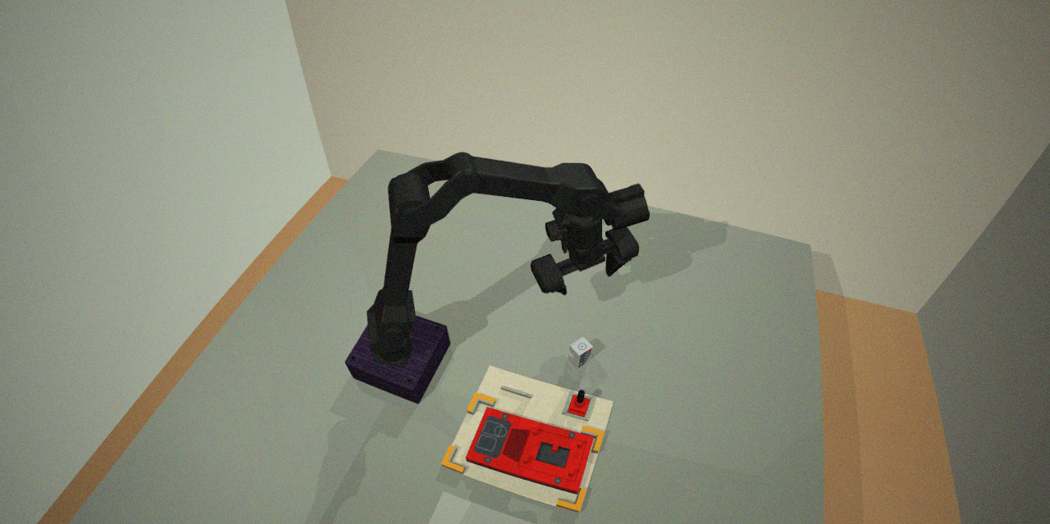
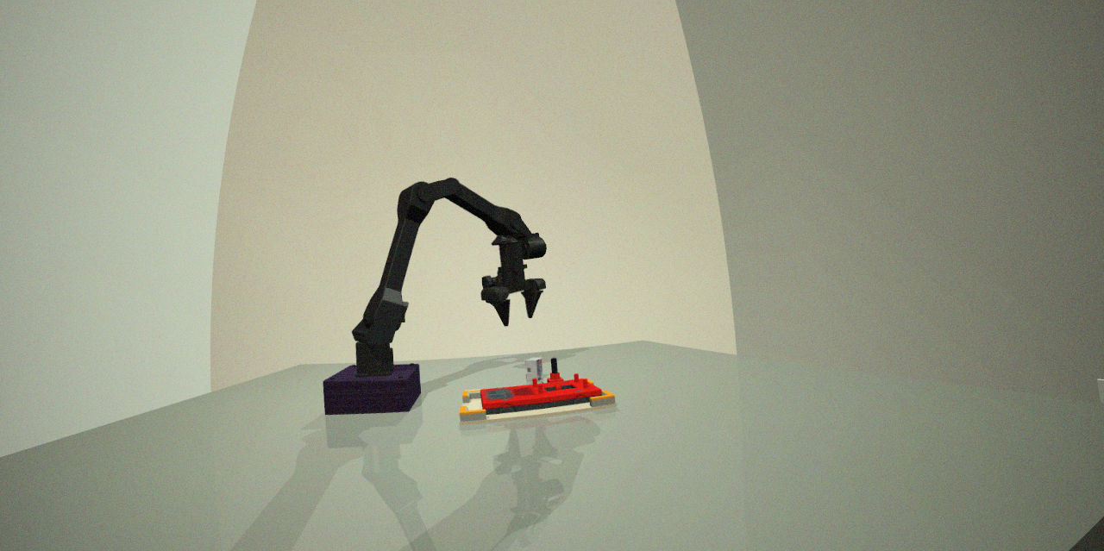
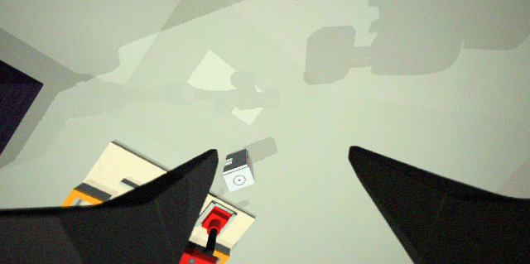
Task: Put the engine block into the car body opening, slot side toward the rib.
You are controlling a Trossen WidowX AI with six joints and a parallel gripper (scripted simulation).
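Now: gripper tip 8 cm to the left of the engine block and 11 cm above it. Round my gripper tip: black upright peg (1 cm ahead, 19 cm to the right, 10 cm below).
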